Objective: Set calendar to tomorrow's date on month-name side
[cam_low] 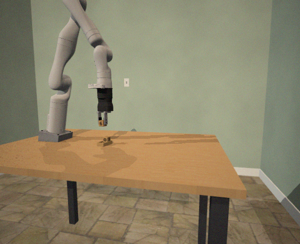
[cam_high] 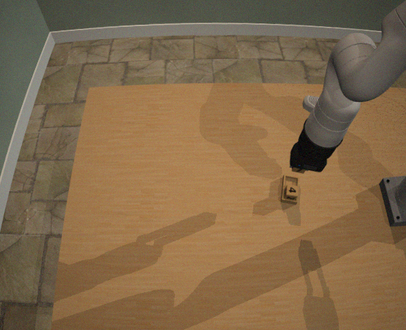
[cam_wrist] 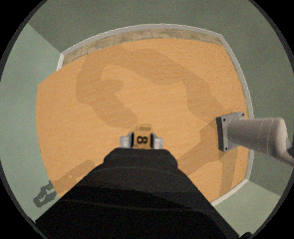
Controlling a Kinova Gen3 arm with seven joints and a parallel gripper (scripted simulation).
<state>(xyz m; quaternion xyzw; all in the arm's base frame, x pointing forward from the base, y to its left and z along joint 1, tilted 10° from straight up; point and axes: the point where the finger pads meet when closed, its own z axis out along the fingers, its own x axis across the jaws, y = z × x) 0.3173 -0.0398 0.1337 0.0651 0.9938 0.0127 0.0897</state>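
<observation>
The tray lies 12 cm below my hand and 2 cm to the left of it.
</observation>
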